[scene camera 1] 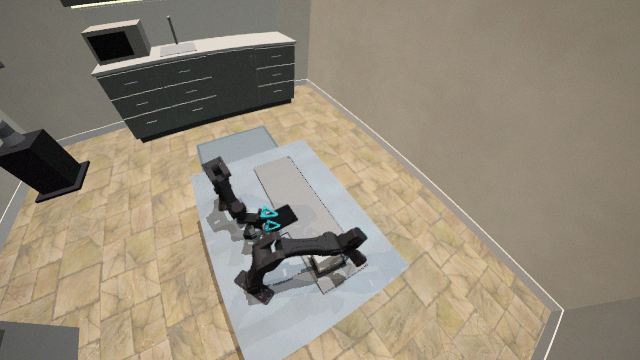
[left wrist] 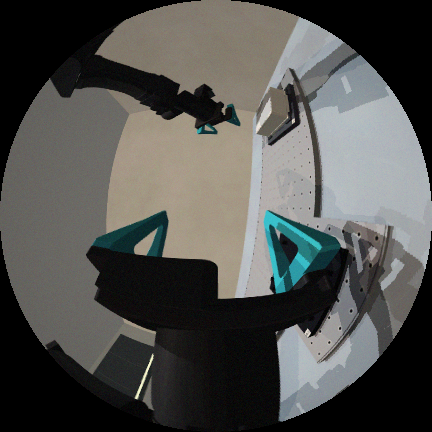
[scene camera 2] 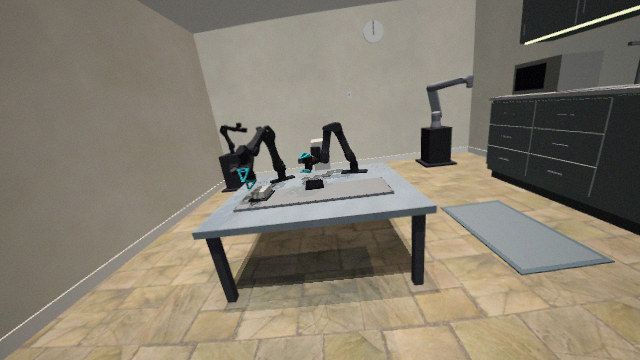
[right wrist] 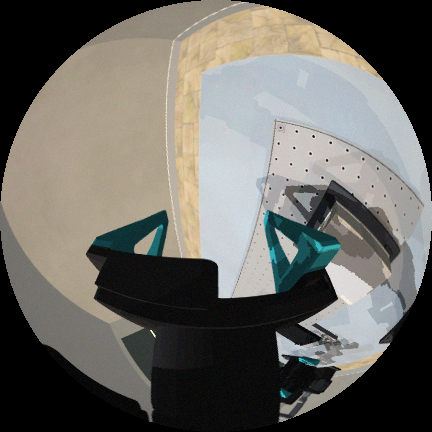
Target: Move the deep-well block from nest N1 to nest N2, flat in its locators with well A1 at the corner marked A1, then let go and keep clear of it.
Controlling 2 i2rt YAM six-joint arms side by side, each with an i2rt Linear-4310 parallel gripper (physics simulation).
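Places are measured from the left arm's base along level axes (x ahead, y left, z up), in centimetres.
Pixels of known places: left gripper, fingertip midpoint: (scene camera 1: 279,220) (left wrist: 215,215) (scene camera 2: 300,165) (right wrist: 288,371); right gripper, fingertip midpoint: (left wrist: 227,128) (scene camera 2: 246,186) (right wrist: 215,215); left arm's base, origin of the base link: (scene camera 2: 354,171) (right wrist: 295,357); right arm's base, origin of the base link: (scene camera 1: 254,287) (scene camera 2: 282,179).
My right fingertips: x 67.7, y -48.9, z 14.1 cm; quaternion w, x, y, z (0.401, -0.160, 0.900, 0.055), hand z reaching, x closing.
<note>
For each thing: its top centre in the pictures, then the offset to it from my right fingertips. Level surfaces: height alone.
- beige deep-well block, middle of its top: (right wrist: 347,269) (left wrist: 261,111) (scene camera 1: 328,257) (scene camera 2: 260,188) dz -7.4, dx -15.3, dy -2.2 cm
- black nest, middle of its top: (left wrist: 289,277) (right wrist: 290,336) (scene camera 1: 280,216) (scene camera 2: 314,182) dz -10.6, dx -35.1, dy +27.1 cm
- grey perforated plate, its level: dz -12.8 cm
The beige deep-well block (scene camera 1: 327,261) (scene camera 2: 261,191) (left wrist: 272,112) (right wrist: 357,250) sits in a black nest (left wrist: 283,136) (right wrist: 367,215), partly behind the right arm in scene camera 1. Another black nest (scene camera 1: 286,215) (scene camera 2: 314,184) (left wrist: 320,311) (right wrist: 299,334) holds no block. The nest labels are not readable. My left gripper (scene camera 1: 274,219) (scene camera 2: 304,164) (left wrist: 215,215) is open and empty, above and beside the bare nest. My right gripper (scene camera 2: 247,180) (left wrist: 227,128) (right wrist: 215,215) is open and empty, above and to one side of the block, apart from it; its fingers are mostly hidden in scene camera 1.
Both nests are on a grey perforated plate (scene camera 1: 280,177) (scene camera 2: 360,189) (left wrist: 290,165) (right wrist: 325,145) on a pale blue table (scene camera 1: 370,235) (scene camera 2: 320,220). The right arm (scene camera 1: 310,245) reaches across the plate in scene camera 1. Counters and another robot arm (scene camera 2: 436,102) stand away from the table.
</note>
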